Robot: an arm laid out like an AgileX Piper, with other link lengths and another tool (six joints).
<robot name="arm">
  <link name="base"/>
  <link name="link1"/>
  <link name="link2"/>
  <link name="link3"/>
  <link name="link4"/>
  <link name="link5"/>
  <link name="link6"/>
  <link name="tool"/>
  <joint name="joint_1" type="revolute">
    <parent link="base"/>
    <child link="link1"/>
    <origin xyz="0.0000 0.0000 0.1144"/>
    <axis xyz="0 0 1"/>
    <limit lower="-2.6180" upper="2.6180"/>
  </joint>
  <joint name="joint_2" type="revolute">
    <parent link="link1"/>
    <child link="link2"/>
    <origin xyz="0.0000 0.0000 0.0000"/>
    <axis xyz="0 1 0"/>
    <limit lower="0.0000" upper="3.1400"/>
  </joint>
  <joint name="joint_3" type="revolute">
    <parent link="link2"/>
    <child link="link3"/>
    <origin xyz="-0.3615 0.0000 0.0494"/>
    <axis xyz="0 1 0"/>
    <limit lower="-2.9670" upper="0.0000"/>
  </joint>
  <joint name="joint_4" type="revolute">
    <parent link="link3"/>
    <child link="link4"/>
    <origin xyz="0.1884 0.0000 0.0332"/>
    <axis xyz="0.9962 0 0.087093"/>
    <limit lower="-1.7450" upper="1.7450"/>
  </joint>
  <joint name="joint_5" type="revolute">
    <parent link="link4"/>
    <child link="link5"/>
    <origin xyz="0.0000 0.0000 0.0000"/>
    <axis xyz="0 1 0"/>
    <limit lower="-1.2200" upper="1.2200"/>
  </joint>
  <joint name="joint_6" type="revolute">
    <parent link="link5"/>
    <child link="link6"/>
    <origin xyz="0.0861 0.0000 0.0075"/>
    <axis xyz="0.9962 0 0.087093"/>
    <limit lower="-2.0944" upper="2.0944"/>
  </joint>
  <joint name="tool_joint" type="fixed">
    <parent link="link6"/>
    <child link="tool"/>
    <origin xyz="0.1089 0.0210 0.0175" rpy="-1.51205 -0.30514 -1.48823"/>
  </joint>
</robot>
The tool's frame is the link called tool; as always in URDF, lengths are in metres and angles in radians.
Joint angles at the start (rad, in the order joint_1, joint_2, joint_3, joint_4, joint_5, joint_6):
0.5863 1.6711 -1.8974 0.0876 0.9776 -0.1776
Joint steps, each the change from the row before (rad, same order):
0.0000 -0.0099 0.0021 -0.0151 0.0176 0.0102
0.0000 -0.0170 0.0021 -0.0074 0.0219 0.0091
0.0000 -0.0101 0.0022 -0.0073 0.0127 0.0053
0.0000 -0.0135 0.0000 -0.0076 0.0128 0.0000
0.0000 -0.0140 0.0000 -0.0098 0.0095 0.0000
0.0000 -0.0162 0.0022 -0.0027 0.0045 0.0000
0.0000 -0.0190 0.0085 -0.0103 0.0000 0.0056
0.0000 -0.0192 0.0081 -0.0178 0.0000 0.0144
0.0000 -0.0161 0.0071 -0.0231 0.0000 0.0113
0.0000 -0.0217 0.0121 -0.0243 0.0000 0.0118
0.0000 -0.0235 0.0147 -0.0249 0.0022 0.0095
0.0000 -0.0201 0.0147 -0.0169 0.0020 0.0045
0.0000 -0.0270 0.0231 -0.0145 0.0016 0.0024
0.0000 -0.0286 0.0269 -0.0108 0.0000 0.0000
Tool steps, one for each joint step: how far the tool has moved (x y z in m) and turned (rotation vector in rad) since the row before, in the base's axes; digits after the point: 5 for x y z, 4 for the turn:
-0.00287 -0.00467 0.00034 -0.0114 0.0049 -0.0097
-0.00596 -0.00525 0.00277 -0.0045 0.0060 -0.0067
-0.00326 -0.00354 0.00124 -0.0053 0.0025 -0.0050
-0.00416 -0.00419 0.00316 -0.0057 -0.0047 -0.0020
-0.00376 -0.00440 0.00374 -0.0053 -0.0089 -0.0031
-0.00466 -0.00362 0.00476 0.0031 -0.0093 -0.0008
-0.00433 -0.00499 0.00428 0.0015 -0.0114 -0.0074
-0.00355 -0.00604 0.00436 0.0019 -0.0118 -0.0157
-0.00222 -0.00622 0.00333 -0.0051 -0.0142 -0.0160
-0.00384 -0.00755 0.00369 -0.0051 -0.0152 -0.0169
-0.00463 -0.00820 0.00299 -0.0085 -0.0141 -0.0161
-0.00451 -0.00648 0.00172 -0.0076 -0.0095 -0.0099
-0.00687 -0.00755 0.00119 -0.0079 -0.0082 -0.0077
-0.00764 -0.00728 0.00046 -0.0072 -0.0068 -0.0046

